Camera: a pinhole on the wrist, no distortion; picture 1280 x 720 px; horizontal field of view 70.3 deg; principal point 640.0 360.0 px. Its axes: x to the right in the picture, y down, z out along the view. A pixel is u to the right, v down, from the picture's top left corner.
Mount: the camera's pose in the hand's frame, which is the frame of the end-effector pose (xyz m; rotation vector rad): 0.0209 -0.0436 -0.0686 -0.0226 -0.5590 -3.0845
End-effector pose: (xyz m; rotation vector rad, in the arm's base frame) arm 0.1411 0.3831 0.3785 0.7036 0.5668 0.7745
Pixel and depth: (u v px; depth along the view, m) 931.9 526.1 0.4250
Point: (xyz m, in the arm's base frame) 0.3080 0.1873 0.6532
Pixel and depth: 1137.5 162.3 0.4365
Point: 0.1430 0.2082 0.7661
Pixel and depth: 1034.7 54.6 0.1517
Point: 0.1297 0.3585 0.4658
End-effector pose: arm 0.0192 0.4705 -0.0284 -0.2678 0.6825 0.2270
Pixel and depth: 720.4 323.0 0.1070
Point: 0.0472 0.4797 -0.0139
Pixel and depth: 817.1 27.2 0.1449
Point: 0.0269 0.5387 0.0022
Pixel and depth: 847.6 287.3 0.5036
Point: 0.1329 0.7439 0.2904
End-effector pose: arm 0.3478 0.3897 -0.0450 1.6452 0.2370 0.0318
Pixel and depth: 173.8 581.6 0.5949
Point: 0.7664 -0.0797 -0.1041
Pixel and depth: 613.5 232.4 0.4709
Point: 0.4685 0.0411 0.0998
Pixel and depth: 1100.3 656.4 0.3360
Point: 0.2500 0.0848 -0.0824
